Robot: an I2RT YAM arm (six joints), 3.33 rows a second.
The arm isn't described. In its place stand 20 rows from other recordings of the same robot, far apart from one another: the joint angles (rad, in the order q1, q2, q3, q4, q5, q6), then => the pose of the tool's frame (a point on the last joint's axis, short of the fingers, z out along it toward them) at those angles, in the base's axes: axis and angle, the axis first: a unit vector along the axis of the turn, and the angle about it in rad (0 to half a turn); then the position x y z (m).
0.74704 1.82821 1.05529 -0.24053 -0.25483 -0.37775 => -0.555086 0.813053 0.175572 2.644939 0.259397 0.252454 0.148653
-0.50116 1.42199 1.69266 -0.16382 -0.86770 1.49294 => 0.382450 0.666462 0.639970 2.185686 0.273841 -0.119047 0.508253
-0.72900 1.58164 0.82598 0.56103 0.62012 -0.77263 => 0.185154 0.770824 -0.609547 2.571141 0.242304 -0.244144 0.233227
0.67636 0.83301 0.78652 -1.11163 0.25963 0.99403 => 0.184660 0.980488 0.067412 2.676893 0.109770 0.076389 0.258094
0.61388 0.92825 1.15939 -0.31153 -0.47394 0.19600 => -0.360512 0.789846 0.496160 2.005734 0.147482 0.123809 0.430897
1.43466 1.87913 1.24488 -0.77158 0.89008 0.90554 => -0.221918 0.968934 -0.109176 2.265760 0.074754 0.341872 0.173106
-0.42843 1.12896 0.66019 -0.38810 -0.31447 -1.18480 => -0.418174 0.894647 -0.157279 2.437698 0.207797 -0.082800 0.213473
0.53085 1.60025 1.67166 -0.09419 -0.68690 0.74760 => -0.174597 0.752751 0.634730 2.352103 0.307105 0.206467 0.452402
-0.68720 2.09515 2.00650 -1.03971 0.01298 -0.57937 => 0.054824 0.989050 -0.137021 2.793600 0.346366 -0.284840 0.281062
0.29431 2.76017 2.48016 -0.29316 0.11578 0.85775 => 0.299120 0.923355 0.240713 2.256614 0.583960 0.172709 0.142420
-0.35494 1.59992 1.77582 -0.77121 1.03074 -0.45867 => 0.194835 0.796034 -0.573035 2.734359 0.303350 -0.144995 0.427576
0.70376 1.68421 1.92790 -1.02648 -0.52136 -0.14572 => -0.478518 0.807071 0.345915 2.550991 0.253471 0.238387 0.419186
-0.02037 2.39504 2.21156 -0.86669 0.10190 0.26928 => 0.157721 0.987328 -0.017531 2.613125 0.519863 -0.014213 0.212161
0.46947 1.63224 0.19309 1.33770 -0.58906 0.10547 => -0.384288 0.796609 0.466623 1.967076 0.196987 0.122110 0.131507
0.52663 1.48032 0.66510 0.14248 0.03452 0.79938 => 0.138741 0.952165 0.272272 2.422936 0.254368 0.146468 0.170953
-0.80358 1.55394 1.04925 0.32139 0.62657 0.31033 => 0.654195 0.610267 -0.446769 2.019560 0.234952 -0.273728 0.292773
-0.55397 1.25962 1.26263 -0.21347 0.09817 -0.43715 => 0.090082 0.915062 -0.393124 2.013856 0.245643 -0.156053 0.402699
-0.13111 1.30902 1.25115 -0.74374 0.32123 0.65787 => 0.443346 0.894906 -0.050874 2.326896 0.270875 -0.047057 0.336800
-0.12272 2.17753 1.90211 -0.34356 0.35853 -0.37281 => -0.030558 0.957136 -0.288023 2.322552 0.504669 -0.074832 0.259215
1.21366 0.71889 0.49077 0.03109 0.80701 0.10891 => -0.211318 0.964978 0.155441 1.735044 0.083612 0.150533 0.271092
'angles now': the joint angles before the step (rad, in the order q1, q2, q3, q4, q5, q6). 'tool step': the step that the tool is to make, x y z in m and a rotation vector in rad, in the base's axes. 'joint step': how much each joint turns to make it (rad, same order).
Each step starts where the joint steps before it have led.
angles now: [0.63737 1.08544 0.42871 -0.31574 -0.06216 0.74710]
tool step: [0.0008 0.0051 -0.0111 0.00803 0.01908 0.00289]
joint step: [0.01756 0.05409 -0.02039 0.06554 -0.00663 0.02222]
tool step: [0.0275 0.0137 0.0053 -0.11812 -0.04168 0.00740]
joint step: [-0.01201 0.15054 0.12289 -0.01249 0.09007 -0.08064]
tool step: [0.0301 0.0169 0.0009 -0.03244 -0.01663 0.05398]
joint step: [-0.01853 0.15024 0.11828 0.02759 -0.00698 -0.08066]
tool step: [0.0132 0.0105 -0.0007 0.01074 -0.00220 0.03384]
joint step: [-0.00020 0.06810 0.05458 0.02164 -0.02410 -0.02517]
